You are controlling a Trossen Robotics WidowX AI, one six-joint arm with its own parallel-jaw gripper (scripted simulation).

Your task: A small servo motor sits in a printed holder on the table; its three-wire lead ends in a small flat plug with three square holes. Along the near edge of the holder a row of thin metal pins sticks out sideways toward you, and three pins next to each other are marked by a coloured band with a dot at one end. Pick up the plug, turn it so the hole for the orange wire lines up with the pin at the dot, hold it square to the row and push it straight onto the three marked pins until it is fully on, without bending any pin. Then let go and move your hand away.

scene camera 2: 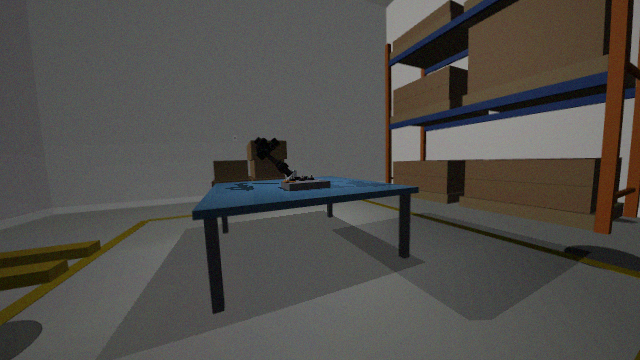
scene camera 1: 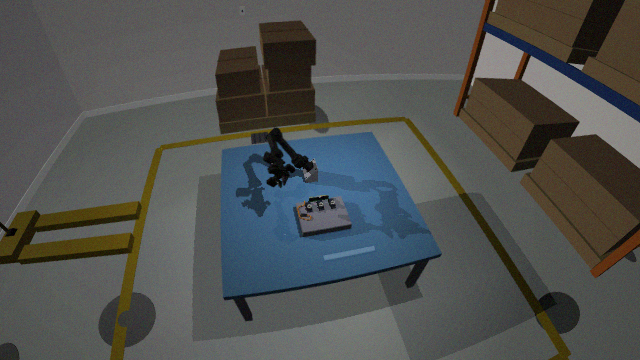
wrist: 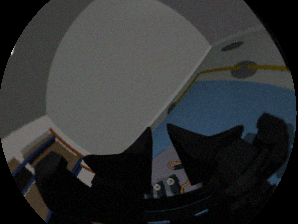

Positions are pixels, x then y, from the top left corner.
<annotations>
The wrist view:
gripper: 158, 127
grey printed holder: 160, 165
</annotations>
